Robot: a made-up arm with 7 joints.
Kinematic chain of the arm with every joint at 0, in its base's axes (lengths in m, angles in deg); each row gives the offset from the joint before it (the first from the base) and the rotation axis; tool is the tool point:
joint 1: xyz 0 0 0 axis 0 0.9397 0.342
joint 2: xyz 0 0 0 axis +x
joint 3: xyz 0 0 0 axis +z
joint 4: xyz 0.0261 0 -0.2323 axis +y
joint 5: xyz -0.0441 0 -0.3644 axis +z
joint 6: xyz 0 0 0 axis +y
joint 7: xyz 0 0 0 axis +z
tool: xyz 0 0 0
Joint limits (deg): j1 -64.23..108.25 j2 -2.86..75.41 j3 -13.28..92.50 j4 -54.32..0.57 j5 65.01..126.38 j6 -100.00..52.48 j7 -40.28..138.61
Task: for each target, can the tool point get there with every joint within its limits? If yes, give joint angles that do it. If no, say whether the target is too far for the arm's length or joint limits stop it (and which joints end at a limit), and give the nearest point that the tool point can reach.
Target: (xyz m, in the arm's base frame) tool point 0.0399 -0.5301 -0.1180
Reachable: no: joint limits stop it (at a limit: joint 1, joint 2, joint 3, joint 4) | nearest point 0.5005 -0.2613 -0.0114 | short by 0.544 m
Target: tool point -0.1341 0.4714 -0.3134
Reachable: yes | joints 42.05 44.42 32.03 -43.05 99.38 3.44 19.14
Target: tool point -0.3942 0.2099 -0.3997
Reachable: yes | joints 51.82 21.08 24.63 -21.53 82.88 -67.42 58.19
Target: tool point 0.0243 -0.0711 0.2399
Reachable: no: joint limits stop it (at a limit: joint 1, joint 2, joint 4) | nearest point 0.2970 0.3652 0.3119 | short by 0.520 m
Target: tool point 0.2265 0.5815 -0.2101
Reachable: no: too far | nearest point 0.2067 0.5306 -0.1917 | short by 0.058 m
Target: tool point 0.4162 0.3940 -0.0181
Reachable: yes | joints -45.04 40.77 46.68 -48.98 102.27 36.13 -11.75
